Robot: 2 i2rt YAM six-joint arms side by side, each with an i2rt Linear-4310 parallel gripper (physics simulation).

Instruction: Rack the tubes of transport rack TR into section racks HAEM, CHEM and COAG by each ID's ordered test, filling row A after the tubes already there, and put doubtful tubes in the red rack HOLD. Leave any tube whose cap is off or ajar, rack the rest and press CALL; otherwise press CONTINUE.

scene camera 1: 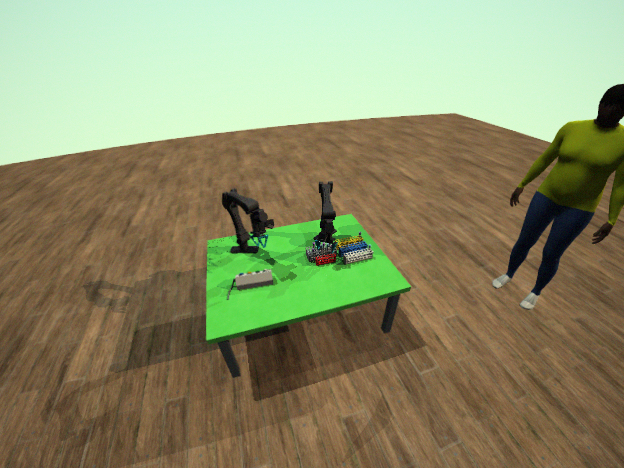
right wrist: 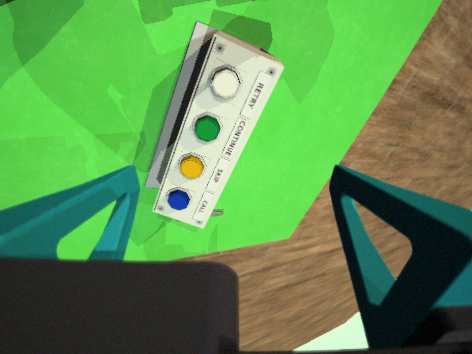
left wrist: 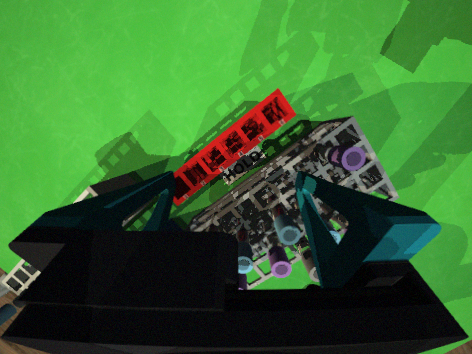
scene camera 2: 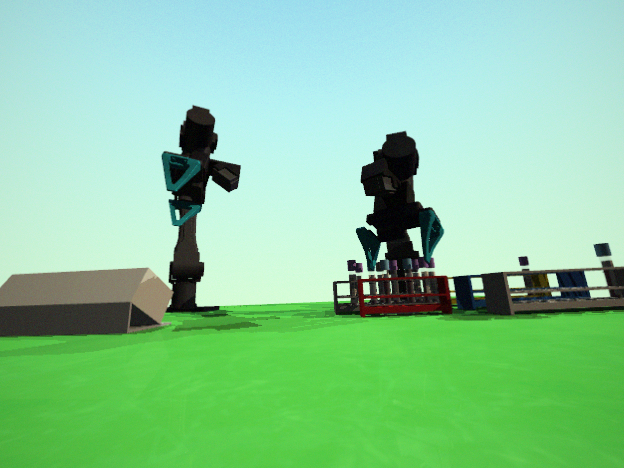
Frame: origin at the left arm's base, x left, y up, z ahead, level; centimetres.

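Seen in the pictures: left gripper, fingertip midpoint: (scene camera 1: 325, 252) (left wrist: 235, 177) (scene camera 2: 396, 265); right gripper, fingertip midpoint: (scene camera 1: 261, 246) (right wrist: 234, 176) (scene camera 2: 173, 209); right arm's base, origin of the base link: (scene camera 1: 244, 250) (scene camera 2: 182, 311).
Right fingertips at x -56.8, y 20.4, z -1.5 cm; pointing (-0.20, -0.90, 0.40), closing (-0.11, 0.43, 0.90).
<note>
A point is followed by its place in that frame.
My left gripper (scene camera 2: 400, 263) @(x -22.5, y 7.7, z 20.0 cm) (left wrist: 235, 177) @(x -22.5, y 7.7, z 20.0 cm) is open and empty, low over the grey transport rack (scene camera 2: 335, 297) @(x -30.6, y 2.9, z 12.8 cm) (left wrist: 368, 147) @(x -28.9, y 5.7, z 10.3 cm) with purple-capped tubes (left wrist: 353, 158) @(x -27.0, y 9.4, z 13.5 cm) and light-blue-capped tubes (left wrist: 289, 234) @(x -20.5, y 9.4, z 14.9 cm). Part of that rack is hidden behind a finger. The red rack HOLD (scene camera 1: 325, 261) @(x -24.0, y 1.4, z 21.7 cm) (scene camera 2: 405, 308) @(x -24.6, y 1.0, z 22.8 cm) (left wrist: 287, 106) @(x -29.2, y 5.7, z 18.2 cm) stands alongside; no tube shows in its slots in the left wrist view. Yellow (scene camera 1: 350, 241) @(x 0.3, y 5.7, z 23.6 cm), blue (scene camera 1: 354, 247) @(x -3.3, y 5.7, z 29.8 cm) and white (scene camera 1: 358, 257) @(x -5.7, y 1.4, z 35.4 cm) section racks stand at the right; their labels cannot be read. My right gripper (scene camera 2: 174, 206) @(x -56.8, y 20.4, z -1.5 cm) (right wrist: 234, 176) @(x -56.8, y 20.4, z -1.5 cm) is open and empty, high above the button box (scene camera 1: 254, 278) @(x -68.7, y 6.2, z 4.4 cm) (scene camera 2: 75, 293) @(x -67.5, y 5.1, z 5.8 cm) (right wrist: 247, 57) @(x -57.9, y 6.7, z 6.2 cm).
The box carries a white RETRY button (right wrist: 226, 82) @(x -59.5, y 6.9, z 3.7 cm), green CONTINUE (right wrist: 207, 128) @(x -63.6, y 6.9, z 1.0 cm), yellow SKIP (right wrist: 191, 166) @(x -67.7, y 6.9, z -1.7 cm) and blue CALL (right wrist: 178, 199) @(x -71.8, y 6.9, z -4.4 cm). A blue-capped tube (scene camera 2: 602, 249) @(x 1.2, y 8.5, z 38.6 cm) and a purple-capped tube (scene camera 2: 523, 260) @(x 8.9, y 8.5, z 25.2 cm) rise at the section racks. A person (scene camera 1: 579, 166) stands right of the table.
</note>
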